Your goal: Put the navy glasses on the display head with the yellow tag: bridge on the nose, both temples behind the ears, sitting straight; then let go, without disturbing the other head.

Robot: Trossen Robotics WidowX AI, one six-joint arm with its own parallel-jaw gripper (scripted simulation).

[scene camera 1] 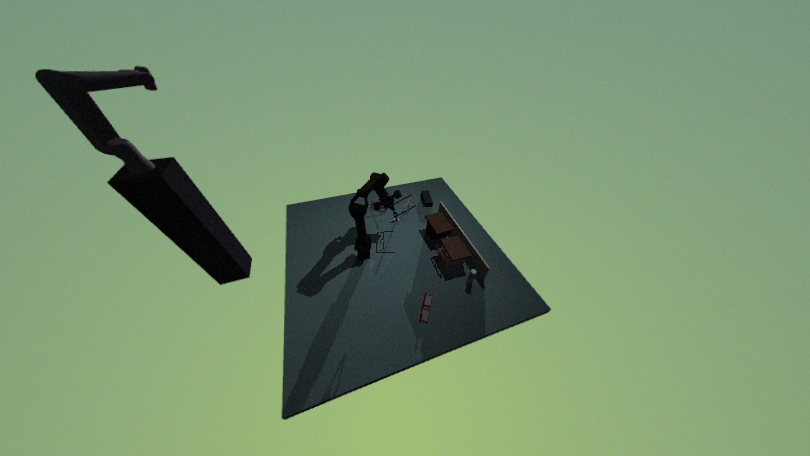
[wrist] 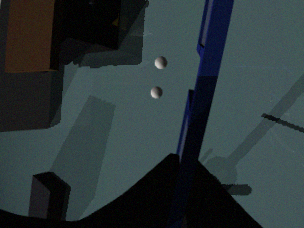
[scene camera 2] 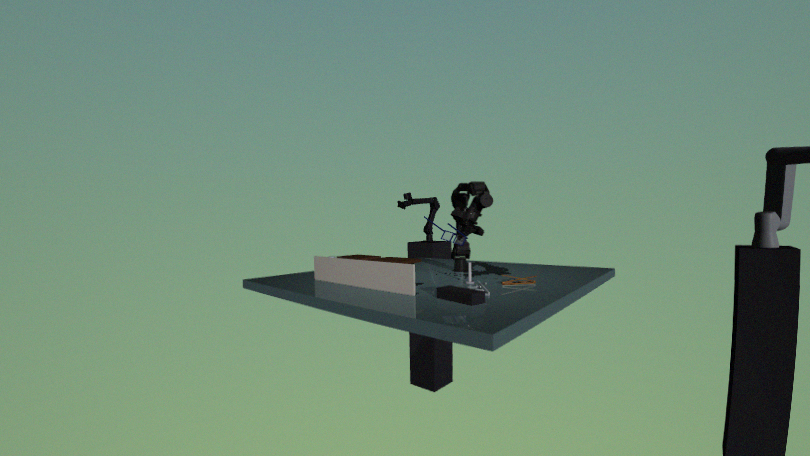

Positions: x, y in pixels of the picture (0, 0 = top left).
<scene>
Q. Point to a dark box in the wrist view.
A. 47, 194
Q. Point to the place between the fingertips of the gripper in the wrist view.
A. At 180, 164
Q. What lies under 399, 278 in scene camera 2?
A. A white panel.
</scene>
